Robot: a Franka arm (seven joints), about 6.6 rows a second.
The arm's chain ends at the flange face. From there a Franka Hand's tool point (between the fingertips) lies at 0.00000 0.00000 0.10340 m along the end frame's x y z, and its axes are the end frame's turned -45 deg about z.
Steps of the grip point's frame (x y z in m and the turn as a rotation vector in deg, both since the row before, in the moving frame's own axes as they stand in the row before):
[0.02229 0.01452 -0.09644 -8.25 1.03 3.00]
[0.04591 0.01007 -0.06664 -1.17 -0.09 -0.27]
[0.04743 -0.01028 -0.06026 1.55 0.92 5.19]
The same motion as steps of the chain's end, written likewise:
[0.01447 -0.01498 -0.09535 -5.11 6.56 3.00]
[0.03820 -0.02695 -0.06662 -0.89 0.76 -0.27]
[0.02693 -0.03762 -0.06021 1.75 -0.45 5.19]

